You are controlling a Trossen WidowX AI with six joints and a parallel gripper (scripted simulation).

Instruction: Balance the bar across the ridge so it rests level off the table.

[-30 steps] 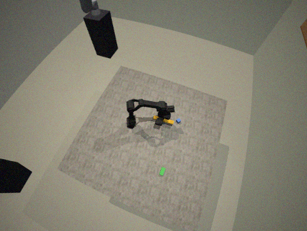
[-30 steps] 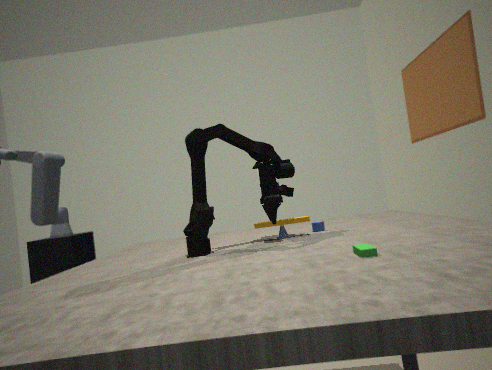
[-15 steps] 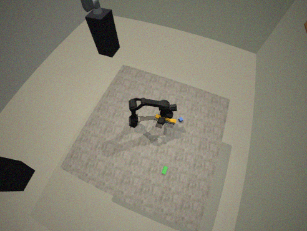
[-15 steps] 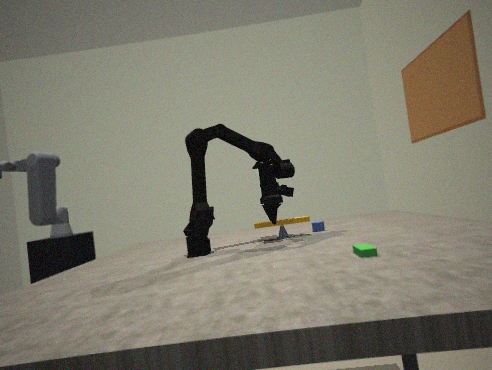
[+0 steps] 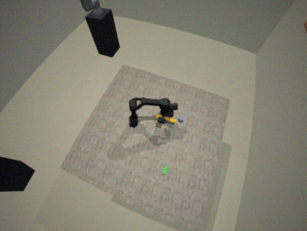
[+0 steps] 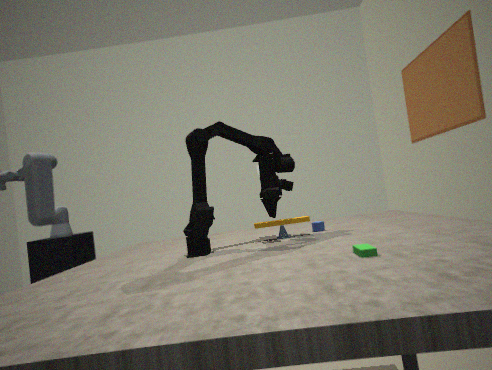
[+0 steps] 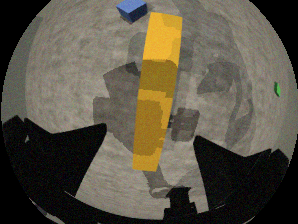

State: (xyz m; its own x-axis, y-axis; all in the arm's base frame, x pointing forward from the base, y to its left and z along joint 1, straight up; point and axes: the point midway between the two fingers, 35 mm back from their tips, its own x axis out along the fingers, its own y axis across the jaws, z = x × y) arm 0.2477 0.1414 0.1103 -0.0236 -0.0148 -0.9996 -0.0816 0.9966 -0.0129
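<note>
My gripper tip is 30 mm short of the yellow bar and 20 mm above it. Also, from my gripper tip: green block (180 mm ahead, 430 mm to the right, 70 mm below); blue cube (160 mm ahead, 70 mm to the left, 60 mm below).
</note>
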